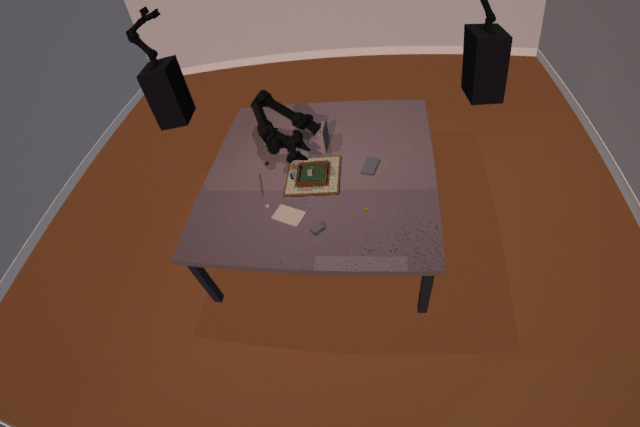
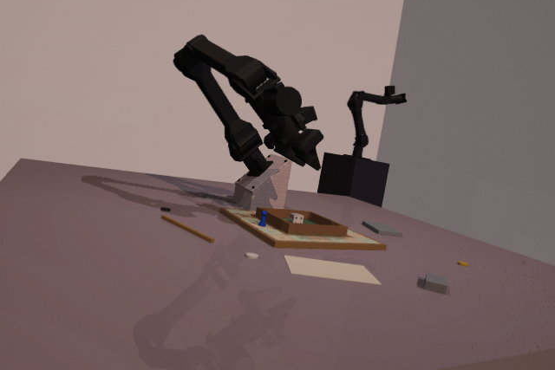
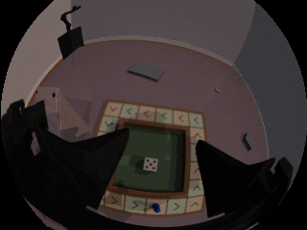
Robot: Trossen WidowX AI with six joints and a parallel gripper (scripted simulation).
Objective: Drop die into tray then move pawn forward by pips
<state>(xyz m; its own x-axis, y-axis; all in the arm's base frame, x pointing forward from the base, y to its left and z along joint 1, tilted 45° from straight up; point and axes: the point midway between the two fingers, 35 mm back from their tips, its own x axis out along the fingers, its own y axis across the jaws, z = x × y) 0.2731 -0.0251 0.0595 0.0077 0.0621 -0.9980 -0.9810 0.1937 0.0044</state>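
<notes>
Now: gripper tip 1 cm short of the blue pawn, 11 cm to the left of it and 12 cm above it. From my gripper tip the other things lie so: wooden stick (2 cm ahead, 29 cm to the right, 15 cm below); pale card (25 cm ahead, 12 cm to the right, 15 cm below); white die (1 cm to the right, 11 cm below).
</notes>
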